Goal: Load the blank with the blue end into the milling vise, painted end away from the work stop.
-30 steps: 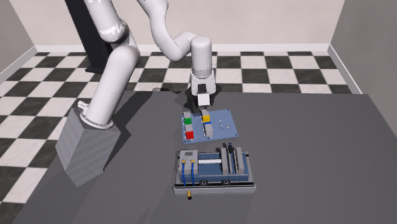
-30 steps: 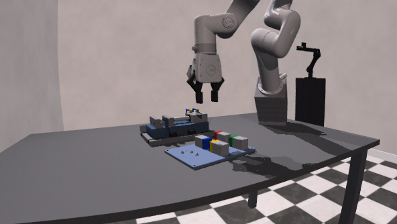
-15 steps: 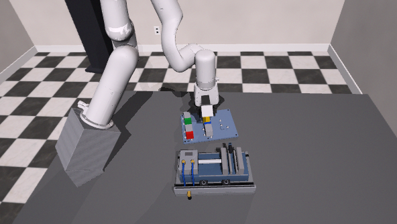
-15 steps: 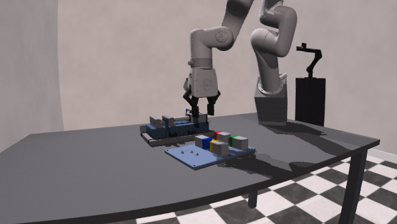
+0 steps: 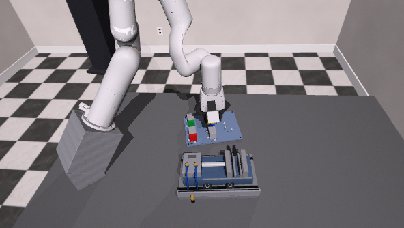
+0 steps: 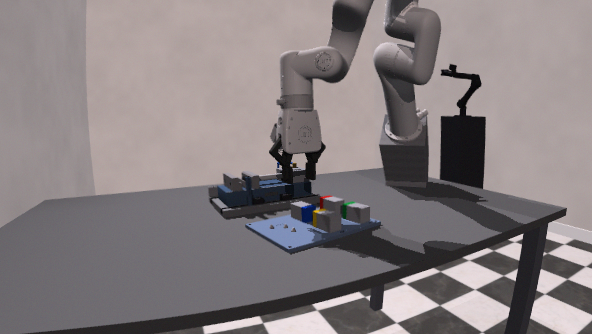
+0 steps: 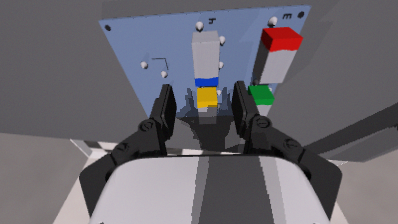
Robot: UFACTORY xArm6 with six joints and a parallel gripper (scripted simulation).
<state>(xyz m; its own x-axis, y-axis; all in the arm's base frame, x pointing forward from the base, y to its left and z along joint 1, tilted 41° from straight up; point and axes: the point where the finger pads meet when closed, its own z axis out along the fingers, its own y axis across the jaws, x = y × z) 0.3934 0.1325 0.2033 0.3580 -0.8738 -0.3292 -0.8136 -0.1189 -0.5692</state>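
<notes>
My gripper is now 10 mm past the blue-ended blank and 90 mm above it. Round my hand: yellow-ended blank (40 mm behind, 80 mm to the left, 90 mm below); then red-ended blank (90 mm behind, 30 mm to the right, 90 mm below); then green-ended blank (120 mm behind, 50 mm to the left, 90 mm below).
</notes>
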